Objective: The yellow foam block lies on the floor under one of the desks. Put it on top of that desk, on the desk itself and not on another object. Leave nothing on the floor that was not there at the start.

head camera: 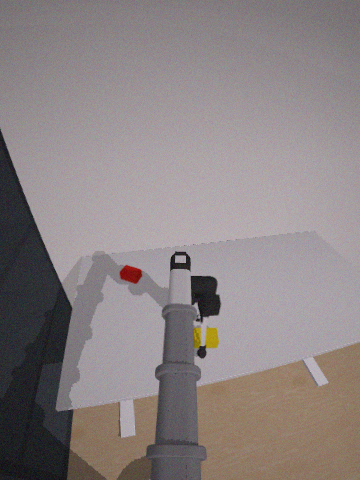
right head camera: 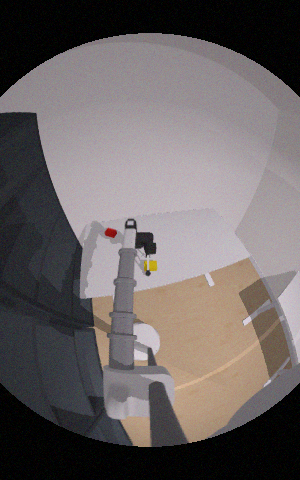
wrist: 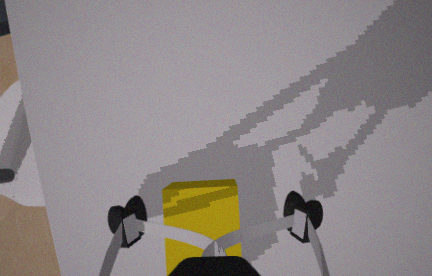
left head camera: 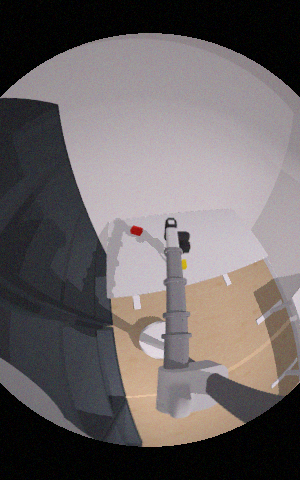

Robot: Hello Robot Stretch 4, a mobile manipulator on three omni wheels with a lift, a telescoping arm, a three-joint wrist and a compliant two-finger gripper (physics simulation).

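Note:
The yellow foam block (head camera: 211,338) (left head camera: 184,264) (right head camera: 152,265) (wrist: 185,250) rests on the white desk top (head camera: 280,290) (left head camera: 220,240) (right head camera: 190,250) (wrist: 100,100). My gripper (head camera: 201,336) (right head camera: 147,263) (wrist: 215,209) is open around the block. In the wrist view, a gap shows between each fingertip and the block's sides. The arm partly hides the block in the head and left head views, and the gripper body hides its near end in the wrist view.
A red block (head camera: 131,274) (left head camera: 136,230) (right head camera: 110,233) lies on the same desk, left of the arm. A tall dark panel (head camera: 25,300) (left head camera: 30,200) (right head camera: 25,200) stands at the left. A white round object (left head camera: 151,340) (right head camera: 149,335) is beside the arm's lower part.

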